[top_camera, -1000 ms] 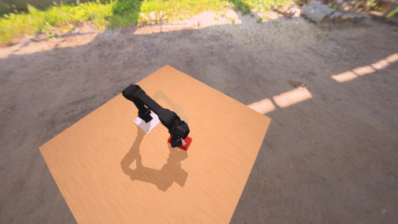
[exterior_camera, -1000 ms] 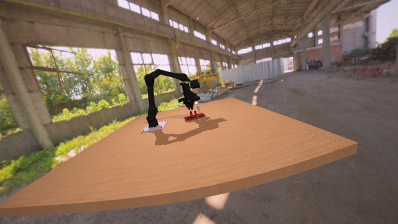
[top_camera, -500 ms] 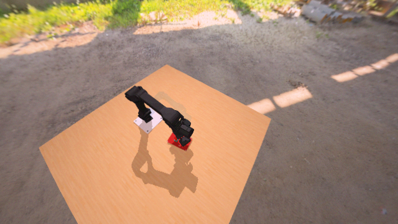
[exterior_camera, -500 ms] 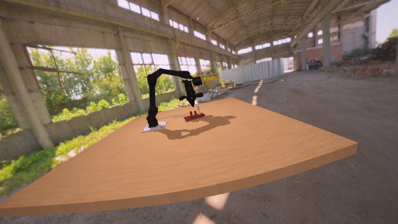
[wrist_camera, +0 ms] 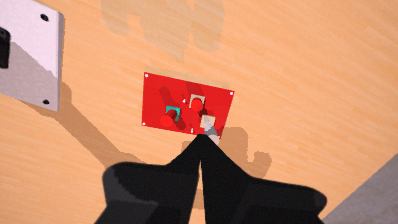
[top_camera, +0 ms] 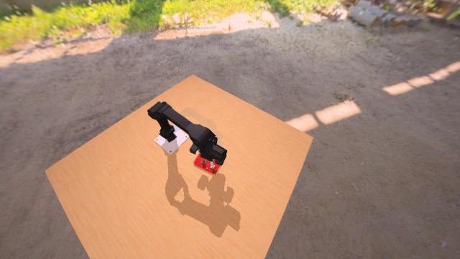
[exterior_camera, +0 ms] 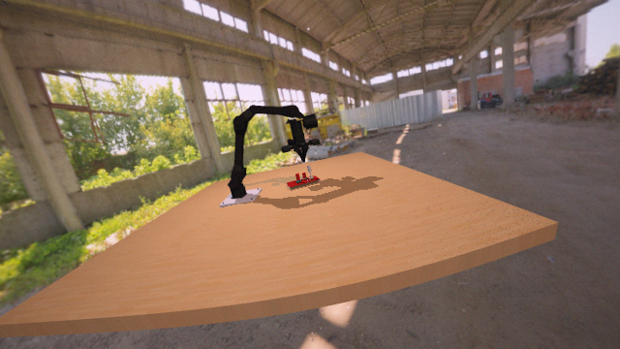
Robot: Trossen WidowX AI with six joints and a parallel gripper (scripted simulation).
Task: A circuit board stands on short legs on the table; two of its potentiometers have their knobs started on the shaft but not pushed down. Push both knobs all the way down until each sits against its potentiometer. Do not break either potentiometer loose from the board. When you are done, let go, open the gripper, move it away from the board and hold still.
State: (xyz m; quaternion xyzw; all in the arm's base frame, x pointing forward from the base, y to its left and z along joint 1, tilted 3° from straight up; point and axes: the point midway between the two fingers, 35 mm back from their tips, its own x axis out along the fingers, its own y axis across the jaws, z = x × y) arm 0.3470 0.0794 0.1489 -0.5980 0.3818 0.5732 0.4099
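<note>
My gripper tip is now 4 cm above the grey knob, 2 cm short of it and 1 cm to the left of it. Round my gripper tip: red knob (7 cm below, 4 cm behind, 3 cm to the right).
</note>
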